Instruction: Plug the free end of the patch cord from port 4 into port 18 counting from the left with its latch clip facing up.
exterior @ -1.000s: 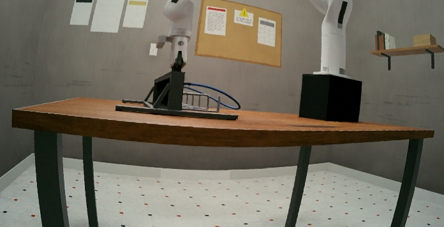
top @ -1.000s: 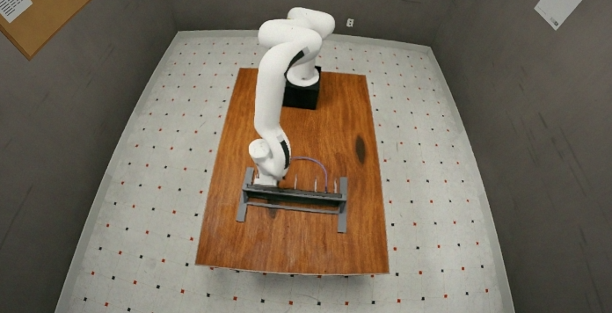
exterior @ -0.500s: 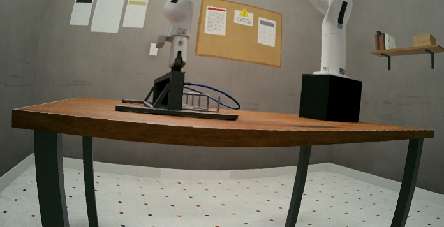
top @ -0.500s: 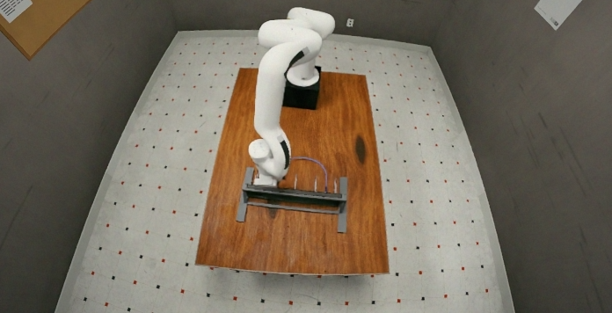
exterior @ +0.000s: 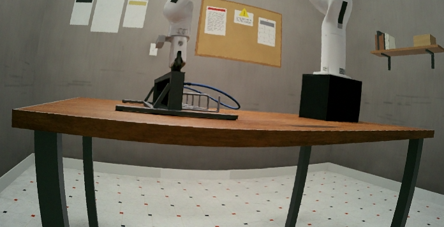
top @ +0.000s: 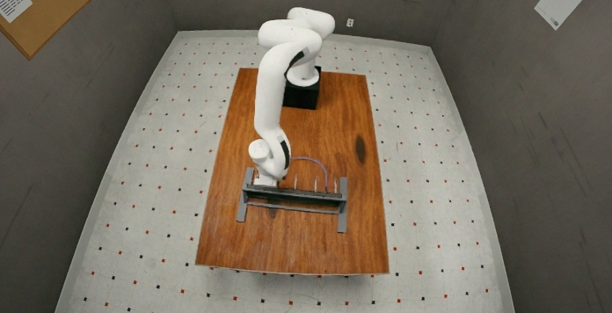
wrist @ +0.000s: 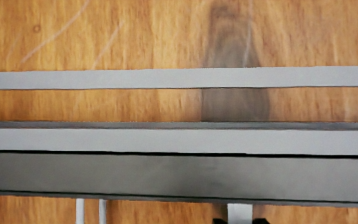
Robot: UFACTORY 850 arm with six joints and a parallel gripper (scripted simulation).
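The plug lies 2 cm ahead of my hand and 1 cm below it.
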